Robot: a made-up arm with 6 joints.
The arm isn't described. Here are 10 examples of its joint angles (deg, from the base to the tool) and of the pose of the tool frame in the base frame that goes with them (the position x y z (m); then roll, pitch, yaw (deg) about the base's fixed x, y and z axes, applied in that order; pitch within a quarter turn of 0, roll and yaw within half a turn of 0).
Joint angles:
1: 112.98 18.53 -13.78 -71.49 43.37 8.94
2: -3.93 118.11 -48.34 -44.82 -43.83 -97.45
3: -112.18 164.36 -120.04 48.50 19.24 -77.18
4: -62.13 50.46 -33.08 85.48 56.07 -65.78
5: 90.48 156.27 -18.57 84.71 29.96 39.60
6: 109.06 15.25 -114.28 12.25 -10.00 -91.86
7: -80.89 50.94 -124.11 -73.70 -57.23 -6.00
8: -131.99 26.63 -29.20 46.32 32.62 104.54
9: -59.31 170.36 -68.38 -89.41 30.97 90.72
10: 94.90 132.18 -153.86 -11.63 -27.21 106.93
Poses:
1: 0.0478 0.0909 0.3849 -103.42 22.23 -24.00
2: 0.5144 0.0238 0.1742 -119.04 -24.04 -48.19
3: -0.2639 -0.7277 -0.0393 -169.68 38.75 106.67
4: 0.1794 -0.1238 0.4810 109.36 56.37 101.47
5: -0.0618 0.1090 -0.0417 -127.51 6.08 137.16
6: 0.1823 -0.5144 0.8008 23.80 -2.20 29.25
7: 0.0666 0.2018 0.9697 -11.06 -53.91 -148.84
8: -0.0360 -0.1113 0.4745 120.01 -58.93 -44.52
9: 0.1450 -0.3676 -0.2453 -148.88 -6.61 119.47
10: -0.0700 0.6862 0.7439 36.92 0.31 -166.69
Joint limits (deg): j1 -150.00..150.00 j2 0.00..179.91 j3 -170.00..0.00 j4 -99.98..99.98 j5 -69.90..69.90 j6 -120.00..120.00
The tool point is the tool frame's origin. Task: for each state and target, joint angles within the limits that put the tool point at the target. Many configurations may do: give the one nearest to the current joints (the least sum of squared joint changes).
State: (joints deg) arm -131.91 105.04 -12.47 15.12 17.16 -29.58
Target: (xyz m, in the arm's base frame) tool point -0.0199 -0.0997 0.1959
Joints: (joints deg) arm -120.51 75.79 -6.63 22.26 46.41 -29.58
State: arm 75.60 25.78 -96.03 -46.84 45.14 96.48
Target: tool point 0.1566 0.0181 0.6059
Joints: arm 40.84 42.59 -54.99 -54.96 62.90 96.48
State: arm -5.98 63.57 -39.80 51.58 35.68 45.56
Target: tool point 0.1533 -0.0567 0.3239
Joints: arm -35.08 46.64 -16.89 38.23 33.44 45.56
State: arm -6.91 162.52 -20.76 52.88 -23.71 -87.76
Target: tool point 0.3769 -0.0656 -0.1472
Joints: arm -3.62 155.39 -50.07 50.00 -26.89 -87.76
